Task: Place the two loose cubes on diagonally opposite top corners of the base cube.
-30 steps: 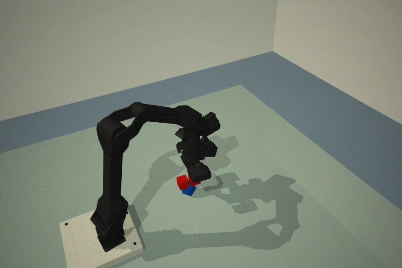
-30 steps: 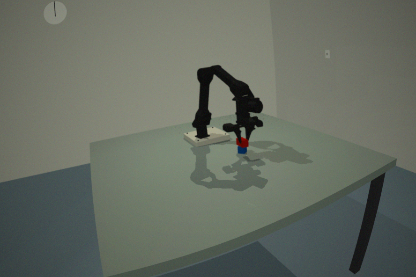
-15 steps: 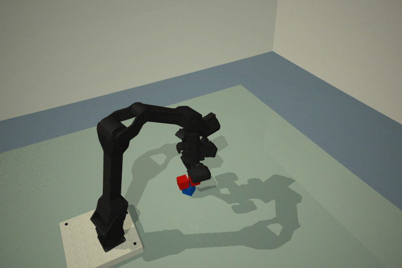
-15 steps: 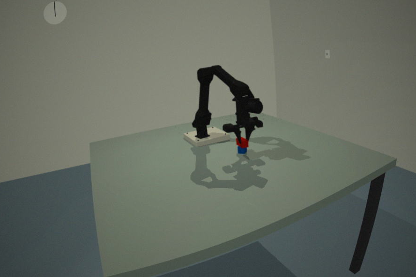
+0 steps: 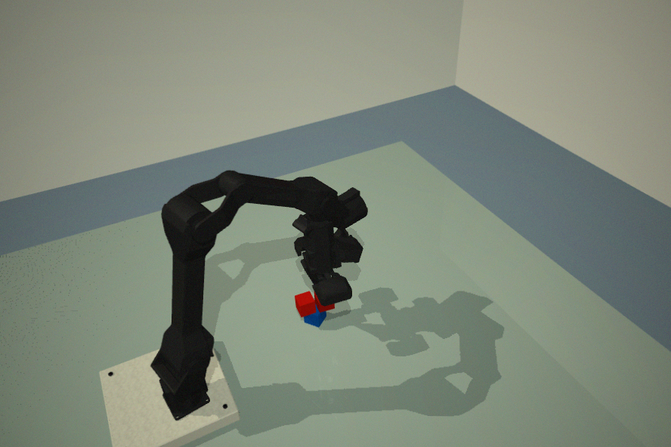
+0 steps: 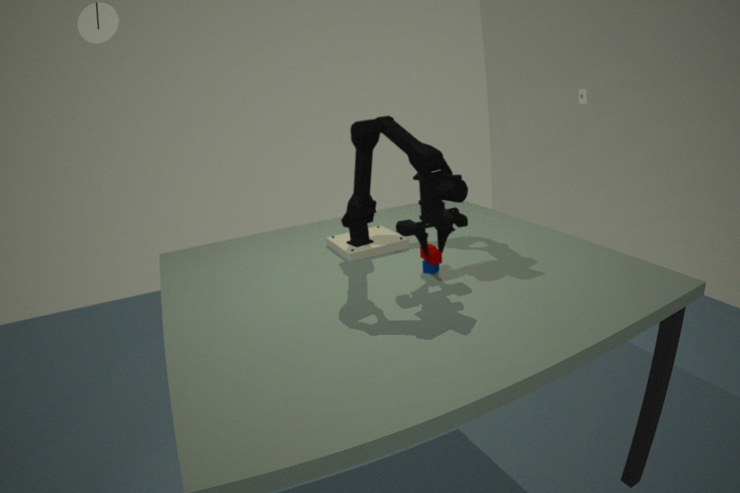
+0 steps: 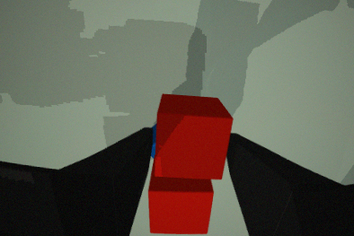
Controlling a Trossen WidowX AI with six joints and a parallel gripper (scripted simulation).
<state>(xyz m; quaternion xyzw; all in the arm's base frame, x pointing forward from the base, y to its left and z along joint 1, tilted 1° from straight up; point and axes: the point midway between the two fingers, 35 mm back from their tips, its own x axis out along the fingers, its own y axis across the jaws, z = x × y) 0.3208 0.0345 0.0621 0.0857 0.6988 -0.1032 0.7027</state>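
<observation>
Now: gripper tip 4 cm above the blue base cube, 2 cm past it and 1 cm to the right of it.
</observation>
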